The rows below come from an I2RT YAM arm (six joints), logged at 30 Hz.
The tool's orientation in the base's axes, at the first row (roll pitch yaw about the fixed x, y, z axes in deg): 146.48 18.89 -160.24
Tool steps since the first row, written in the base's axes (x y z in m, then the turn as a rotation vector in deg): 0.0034 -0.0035 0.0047 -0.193 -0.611 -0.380; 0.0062 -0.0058 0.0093 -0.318 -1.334 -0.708; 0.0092 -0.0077 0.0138 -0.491 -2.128 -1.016; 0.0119 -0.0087 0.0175 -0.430 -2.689 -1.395; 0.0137 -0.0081 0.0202 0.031 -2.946 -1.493
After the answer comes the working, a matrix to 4 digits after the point.
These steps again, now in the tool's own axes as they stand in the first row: -0.0034 -0.0016 -0.0056 0.490 -0.554 -0.087; -0.0067 -0.0021 -0.0105 0.939 -1.193 -0.278; -0.0102 -0.0025 -0.0150 1.447 -1.851 -0.532; -0.0135 -0.0025 -0.0183 1.695 -2.483 -0.571; -0.0161 -0.0015 -0.0200 1.398 -2.927 -0.620
The tool's axes in the first row as the columns of a matrix, in the base's axes (rounded; the answer above uses it unrounded):
-0.8904 -0.4501 0.0673
-0.3199 0.7242 0.6110
-0.3238 0.5225 -0.7888

